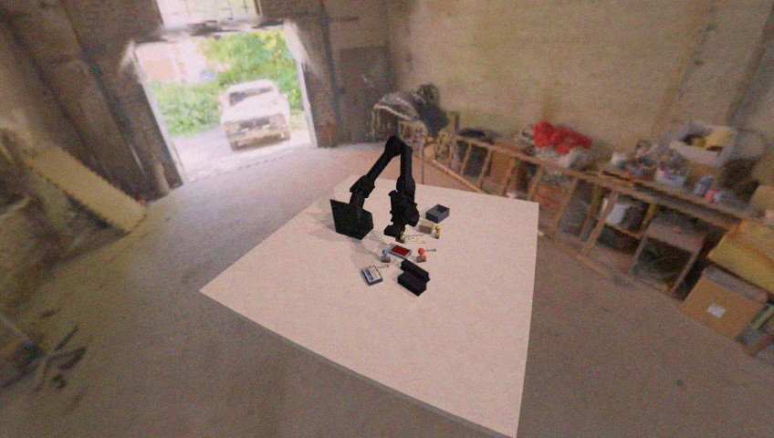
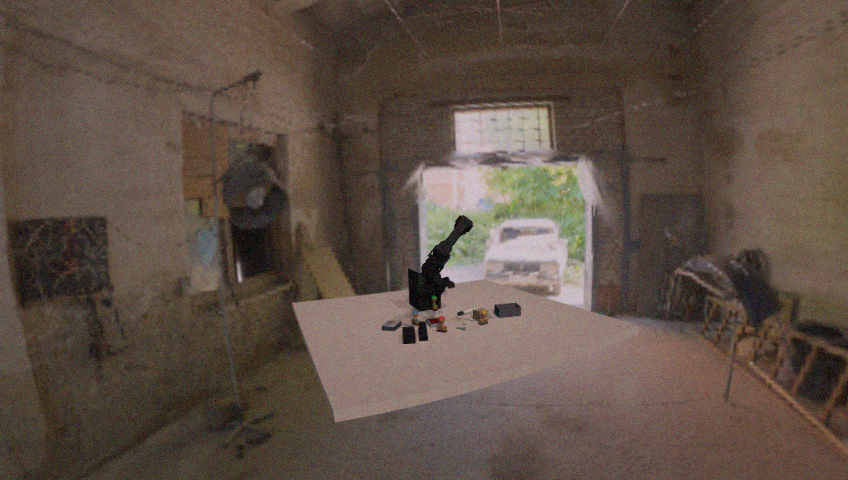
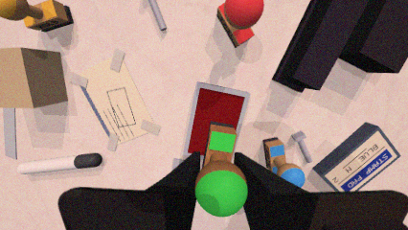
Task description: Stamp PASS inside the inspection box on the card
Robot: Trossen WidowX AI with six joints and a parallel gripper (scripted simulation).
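Now: gripper tip 80 mm above the red ink pad. From my gripper tip the other things lie so: red-knobbed stamp (110 mm ahead, 70 mm below); green-knobbed stamp (right at my gripper tip); blue-knobbed stamp (80 mm to the right, 70 mm below, 30 mm behind).
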